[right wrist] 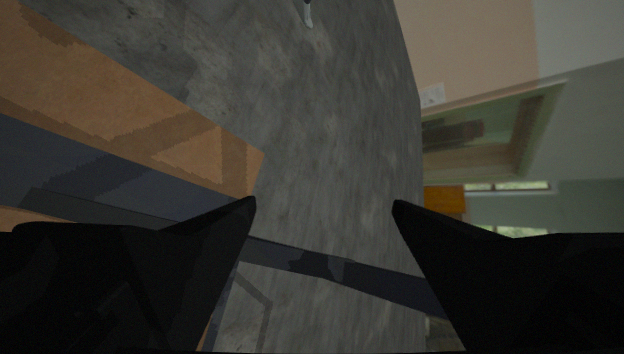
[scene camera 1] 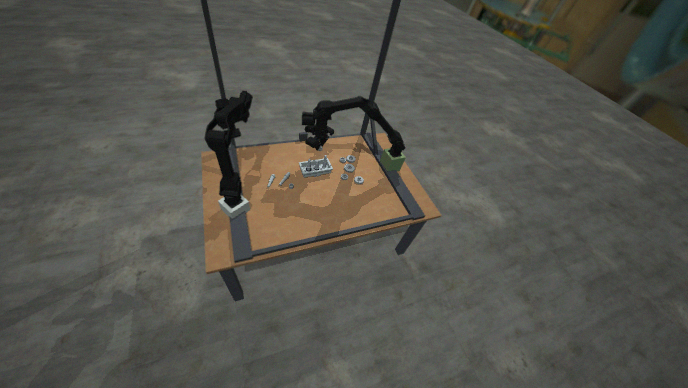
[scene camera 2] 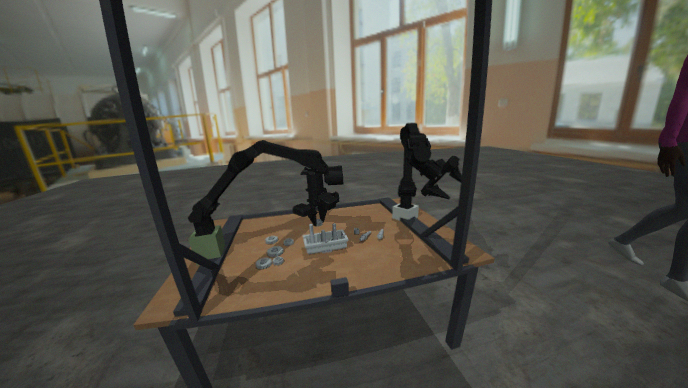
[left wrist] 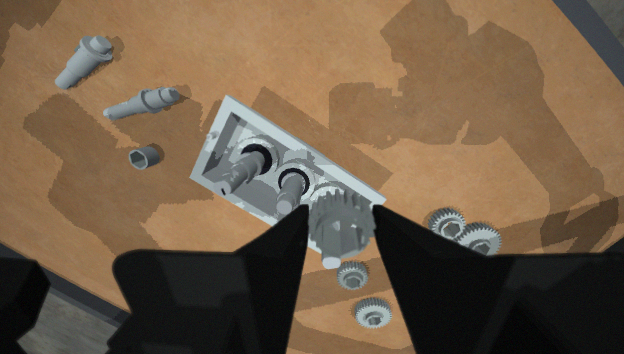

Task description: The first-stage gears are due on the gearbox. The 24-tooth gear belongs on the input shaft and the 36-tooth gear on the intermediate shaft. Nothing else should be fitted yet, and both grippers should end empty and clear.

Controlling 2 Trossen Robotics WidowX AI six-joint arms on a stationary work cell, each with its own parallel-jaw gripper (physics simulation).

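Places are measured from the left arm's base along level axes (x left, y down, z back), in metres.
Where they show: left gripper, fingertip midpoint: (scene camera 1: 318, 148) (scene camera 2: 318, 224) (left wrist: 340, 212); right gripper, fingertip midpoint: (right wrist: 325, 204) (scene camera 2: 457, 191); left arm's base at its link origin: (scene camera 1: 394, 153) (scene camera 2: 205, 231); right arm's base at its link origin: (scene camera 1: 233, 201) (scene camera 2: 405, 206).
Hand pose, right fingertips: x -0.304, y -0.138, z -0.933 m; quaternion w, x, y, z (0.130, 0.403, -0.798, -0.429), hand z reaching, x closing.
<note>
Each offset is from my right fingertips to the centre of the thing. "pt": to the spot under its first point. Level surfaces: height alone.
The gearbox {dx +0.220, dy +0.226, dz +0.458 m} (scene camera 1: 316, 173) (scene camera 2: 325, 246) (left wrist: 310, 156) is a pale open housing with three upright shafts. My left gripper (scene camera 1: 319, 148) (scene camera 2: 318, 223) (left wrist: 340, 212) is shut on a grey gear (left wrist: 341, 222) over the shaft at the end nearest the loose gears. That shaft's tip {pt dx +0.221, dy +0.139, dz +0.511 m} (left wrist: 331, 261) shows at the gear's lower edge in the left wrist view; I cannot tell whether it passes through the bore. The middle shaft {pt dx +0.211, dy +0.185, dz +0.463 m} (left wrist: 291, 192) and far-end shaft {pt dx +0.212, dy +0.172, dz +0.418 m} (left wrist: 240, 172) carry no gear. Tooth counts are unreadable. My right gripper (scene camera 2: 454, 188) (right wrist: 325, 204) is open and empty, away from the gearbox.
Several loose gears {dx +0.252, dy +0.246, dz +0.668 m} (scene camera 1: 349, 168) (scene camera 2: 274, 251) {dx +0.360, dy +0.246, dz +0.683 m} (left wrist: 373, 312) lie beside the gearbox. On its other side lie two loose shafts {dx +0.232, dy +0.245, dz +0.195 m} (left wrist: 82, 62) {dx +0.239, dy +0.244, dz +0.270 m} (left wrist: 142, 102) and a small collar {dx +0.300, dy +0.246, dz +0.289 m} (left wrist: 144, 157). Dark frame beams (scene camera 1: 330, 236) border the table {dy +0.256 m} (scene camera 1: 320, 215).
</note>
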